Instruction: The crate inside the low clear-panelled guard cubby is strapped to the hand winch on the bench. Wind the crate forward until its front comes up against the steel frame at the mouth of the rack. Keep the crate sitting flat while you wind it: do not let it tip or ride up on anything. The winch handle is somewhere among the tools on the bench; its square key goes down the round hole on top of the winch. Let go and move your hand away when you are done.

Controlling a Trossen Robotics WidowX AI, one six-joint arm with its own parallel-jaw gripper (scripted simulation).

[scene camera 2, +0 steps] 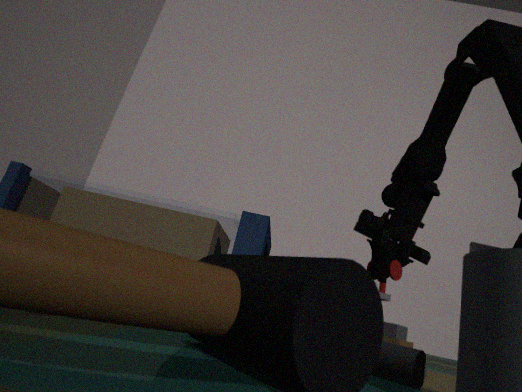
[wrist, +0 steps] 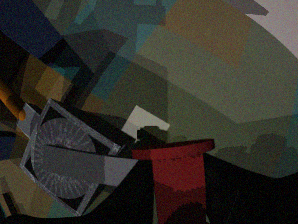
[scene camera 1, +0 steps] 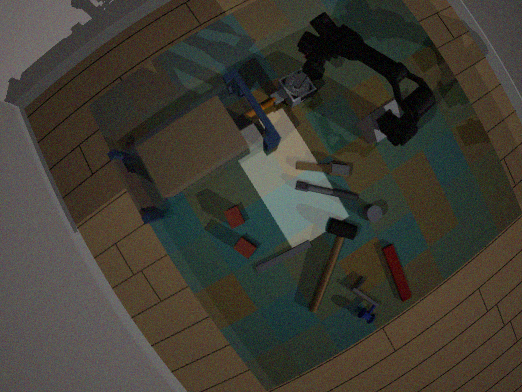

Scene:
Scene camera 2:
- my gripper: 375, 279
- hammer: 282, 316
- blue steel frame: 260, 244
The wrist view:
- my gripper: 168, 157
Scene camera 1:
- my gripper: 308, 55
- hammer: 341, 229

